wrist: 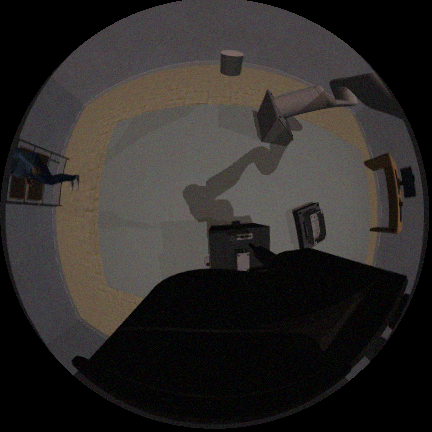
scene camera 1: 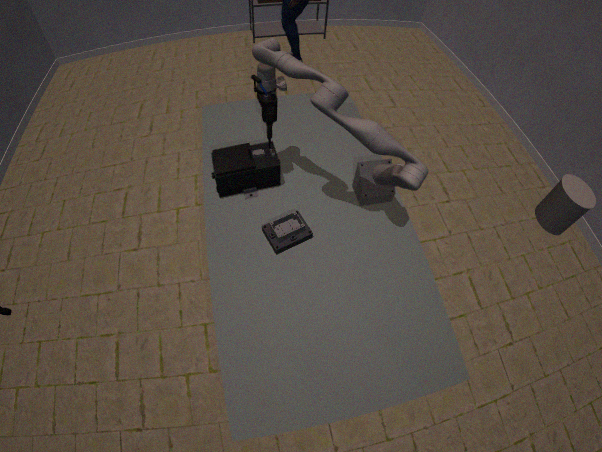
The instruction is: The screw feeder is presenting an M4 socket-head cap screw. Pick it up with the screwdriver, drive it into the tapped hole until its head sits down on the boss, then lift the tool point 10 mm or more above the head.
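Note:
The screwdriver [scene camera 1: 270, 144] [wrist: 251, 245] points down, with its thin tip over the right end of the black screw feeder [scene camera 1: 232, 161] [wrist: 220, 246], close to its top in the scene view. In the wrist view the tip shows near the feeder's light slotted piece [wrist: 243, 236]; whether it touches cannot be told. The M4 screw is too small and dark to make out, at the feeder or on the tip. The dark workpiece [scene camera 1: 291, 244] [wrist: 301, 231], with a light recessed middle, lies apart from the feeder. Its tapped hole and boss cannot be picked out with certainty.
The arm base [scene camera 1: 372, 187] [wrist: 270, 122] stands on the grey mat [scene camera 1: 325, 325] [wrist: 150, 165]. A grey cylinder [scene camera 1: 565, 206] [wrist: 231, 64] stands by the wall. A person [scene camera 1: 291, 22] [wrist: 47, 176] is near a shelf rack [scene camera 1: 315, 29]. An orange desk [wrist: 393, 195] shows in the wrist view.

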